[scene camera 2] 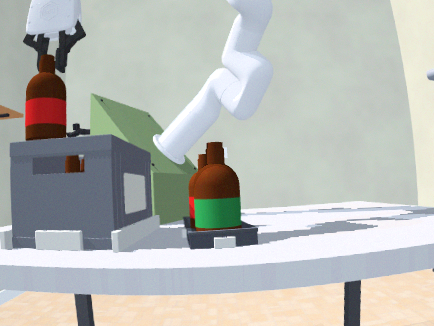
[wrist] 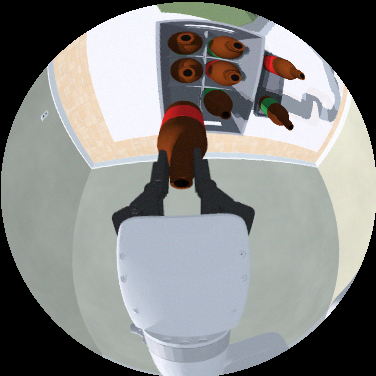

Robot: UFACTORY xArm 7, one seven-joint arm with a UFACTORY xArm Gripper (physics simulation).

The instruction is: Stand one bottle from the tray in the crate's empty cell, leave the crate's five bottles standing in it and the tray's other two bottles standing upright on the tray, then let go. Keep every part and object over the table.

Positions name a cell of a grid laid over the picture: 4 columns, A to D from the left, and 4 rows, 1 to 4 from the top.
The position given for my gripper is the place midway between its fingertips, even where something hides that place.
my gripper: scene camera 2 A1; wrist B2
red-labelled bottle: scene camera 2 A2; wrist B2
